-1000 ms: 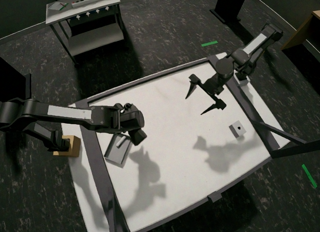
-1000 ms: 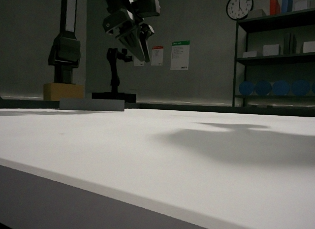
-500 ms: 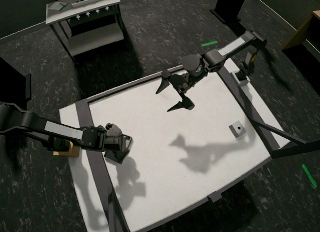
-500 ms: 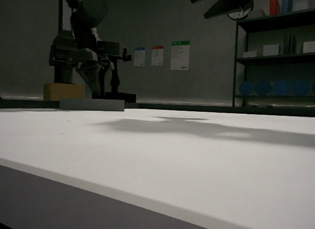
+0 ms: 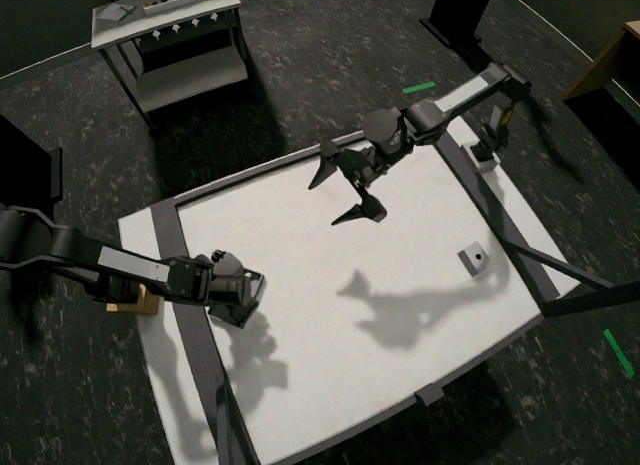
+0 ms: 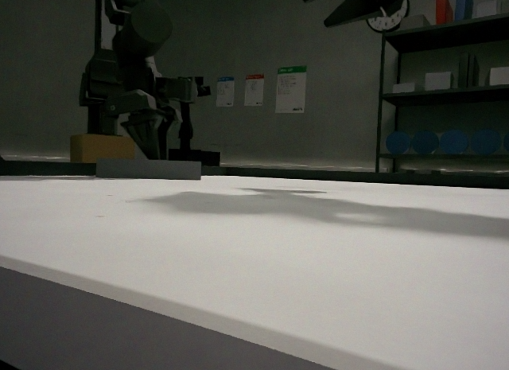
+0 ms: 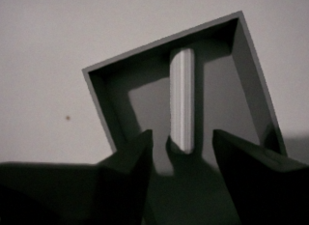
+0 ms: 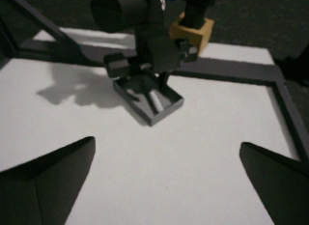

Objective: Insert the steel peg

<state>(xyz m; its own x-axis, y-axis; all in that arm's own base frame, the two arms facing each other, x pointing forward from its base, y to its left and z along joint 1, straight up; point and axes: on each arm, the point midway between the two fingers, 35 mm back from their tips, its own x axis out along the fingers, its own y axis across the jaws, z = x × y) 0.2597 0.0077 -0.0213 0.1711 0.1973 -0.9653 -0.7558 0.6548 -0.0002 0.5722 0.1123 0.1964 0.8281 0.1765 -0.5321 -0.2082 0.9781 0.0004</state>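
The shallow grey tray lies 40 mm below my left hand and 10 mm behind it. Also, from my left hand: steel peg (40 mm below, 30 mm to the right, 10 mm ahead); grey block (630 mm to the right, 190 mm behind, 20 mm below).
The steel peg lies 25 cm to the left of my right hand, 23 cm below it and 2 cm behind it. From my right hand the other things lie so: shallow grey tray (28 cm to the left, 23 cm below, 5 cm behind); then grey block (35 cm to the right, 23 cm behind, 21 cm below).
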